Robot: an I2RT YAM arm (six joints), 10 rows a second.
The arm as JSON. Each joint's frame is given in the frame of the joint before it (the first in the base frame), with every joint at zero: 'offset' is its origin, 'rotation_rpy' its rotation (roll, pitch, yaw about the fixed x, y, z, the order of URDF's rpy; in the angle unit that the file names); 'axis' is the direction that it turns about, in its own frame. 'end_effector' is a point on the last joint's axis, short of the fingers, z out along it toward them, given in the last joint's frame.
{
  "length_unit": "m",
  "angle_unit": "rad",
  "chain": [
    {
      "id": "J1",
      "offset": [
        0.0,
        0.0,
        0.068
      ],
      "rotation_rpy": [
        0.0,
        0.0,
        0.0
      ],
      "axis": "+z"
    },
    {
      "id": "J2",
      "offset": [
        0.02,
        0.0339,
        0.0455
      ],
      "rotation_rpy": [
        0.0,
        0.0,
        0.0
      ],
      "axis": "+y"
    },
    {
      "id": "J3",
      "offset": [
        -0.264,
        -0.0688,
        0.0
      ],
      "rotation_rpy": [
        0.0,
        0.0,
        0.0
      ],
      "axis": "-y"
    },
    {
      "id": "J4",
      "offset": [
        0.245,
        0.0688,
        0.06
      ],
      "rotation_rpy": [
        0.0,
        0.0,
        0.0
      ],
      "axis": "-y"
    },
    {
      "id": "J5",
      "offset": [
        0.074,
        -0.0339,
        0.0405
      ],
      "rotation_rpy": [
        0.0,
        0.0,
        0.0
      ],
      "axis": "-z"
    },
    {
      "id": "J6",
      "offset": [
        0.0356,
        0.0,
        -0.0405
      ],
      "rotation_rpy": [
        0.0,
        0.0,
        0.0
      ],
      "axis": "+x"
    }
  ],
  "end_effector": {
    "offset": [
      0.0,
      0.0,
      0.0
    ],
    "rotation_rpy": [
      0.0,
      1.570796,
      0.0
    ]
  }
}
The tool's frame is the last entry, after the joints.
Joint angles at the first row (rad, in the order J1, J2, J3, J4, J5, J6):
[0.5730, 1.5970, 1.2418, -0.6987, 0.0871, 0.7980]
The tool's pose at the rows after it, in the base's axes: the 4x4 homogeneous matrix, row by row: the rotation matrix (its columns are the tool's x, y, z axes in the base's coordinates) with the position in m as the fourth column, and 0 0 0 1 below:
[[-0.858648, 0.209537, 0.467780, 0.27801], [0.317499, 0.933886, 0.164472, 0.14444], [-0.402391, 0.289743, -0.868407, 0.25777], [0, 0, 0, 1]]
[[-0.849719, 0.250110, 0.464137, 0.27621], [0.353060, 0.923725, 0.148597, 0.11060], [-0.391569, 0.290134, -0.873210, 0.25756], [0, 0, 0, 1]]
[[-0.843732, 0.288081, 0.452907, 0.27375], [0.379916, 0.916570, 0.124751, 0.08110], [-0.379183, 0.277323, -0.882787, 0.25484], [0, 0, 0, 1]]
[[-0.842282, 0.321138, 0.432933, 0.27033], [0.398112, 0.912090, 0.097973, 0.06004], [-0.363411, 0.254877, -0.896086, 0.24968], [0, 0, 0, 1]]
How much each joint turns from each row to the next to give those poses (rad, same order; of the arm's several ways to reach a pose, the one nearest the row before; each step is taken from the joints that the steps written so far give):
[-0.0854, -0.0703, -0.0511, -0.0222, -0.0132, -0.0439]
[-0.1023, -0.0582, -0.0530, -0.0113, -0.0372, -0.0505]
[-0.0961, -0.0388, -0.0406, -0.0171, -0.0271, -0.0541]
[-0.0709, -0.0210, -0.0324, -0.0176, -0.0115, -0.0417]

